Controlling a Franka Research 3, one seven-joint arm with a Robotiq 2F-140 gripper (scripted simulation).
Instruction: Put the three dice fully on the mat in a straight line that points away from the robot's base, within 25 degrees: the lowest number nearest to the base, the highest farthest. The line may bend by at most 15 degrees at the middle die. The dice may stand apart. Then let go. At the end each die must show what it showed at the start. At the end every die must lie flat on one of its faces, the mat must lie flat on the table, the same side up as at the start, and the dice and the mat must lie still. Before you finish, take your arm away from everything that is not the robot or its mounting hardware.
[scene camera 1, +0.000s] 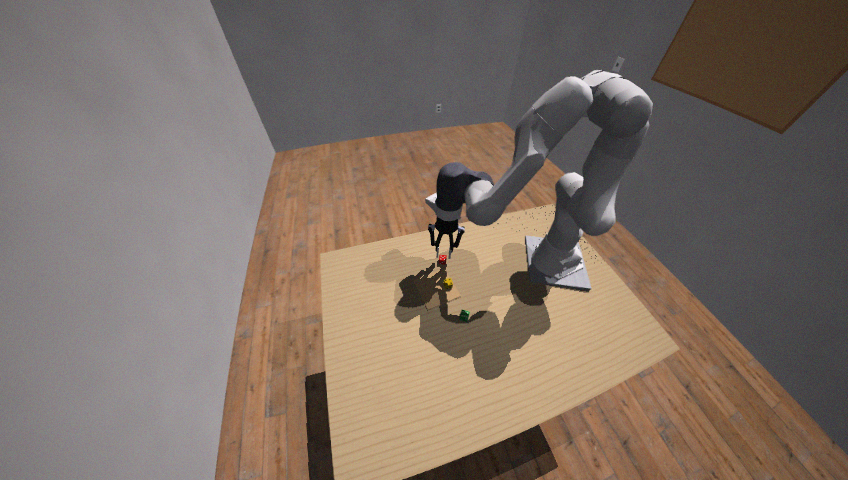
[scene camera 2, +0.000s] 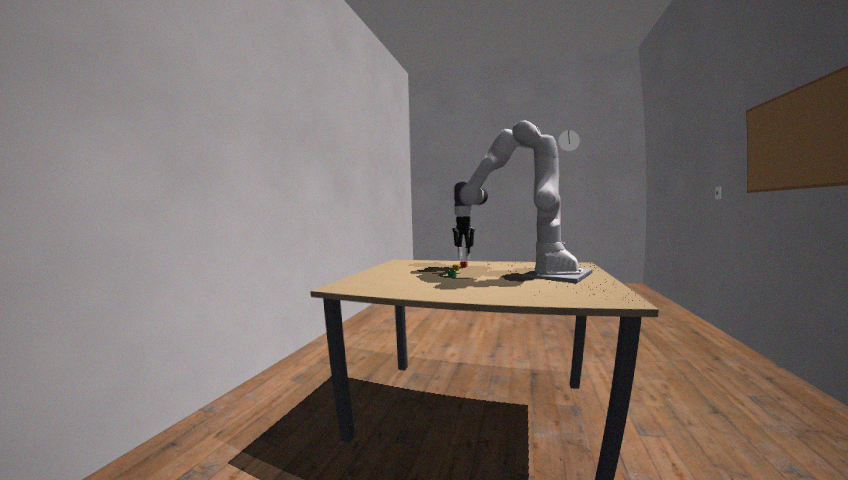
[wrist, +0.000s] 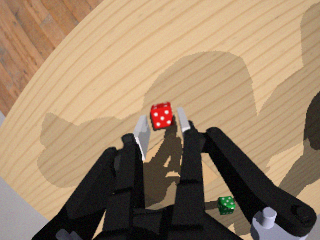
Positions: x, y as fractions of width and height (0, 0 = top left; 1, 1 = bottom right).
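There is my gripper (wrist: 0.51, 0.50), and I can see a tan mat as well. The mat is visible to me from scene camera 1 (scene camera 1: 0.51, 0.60) and again in the wrist view (wrist: 0.50, 0.71).
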